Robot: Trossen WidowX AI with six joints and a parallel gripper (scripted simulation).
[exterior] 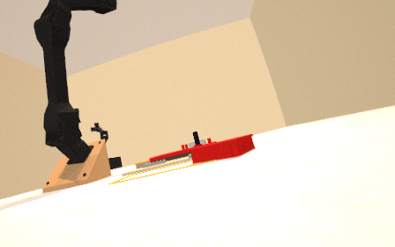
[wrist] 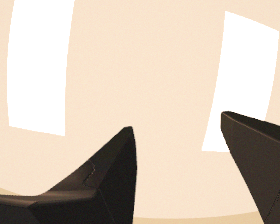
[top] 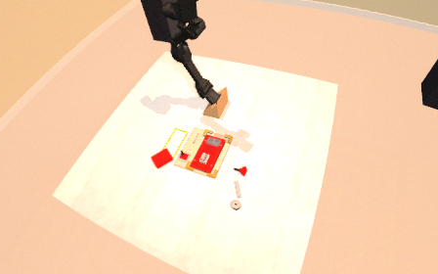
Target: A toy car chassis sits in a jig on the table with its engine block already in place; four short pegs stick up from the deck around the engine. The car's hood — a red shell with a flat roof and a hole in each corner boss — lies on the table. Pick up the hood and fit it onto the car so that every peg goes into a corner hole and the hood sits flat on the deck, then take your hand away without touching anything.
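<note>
Right now my gripper tip is 840 mm above the red hood, 290 mm short of it and 160 mm to the left of it. Also, from my gripper tip: white bar (850 mm below, 280 mm ahead, 270 mm to the left).
</note>
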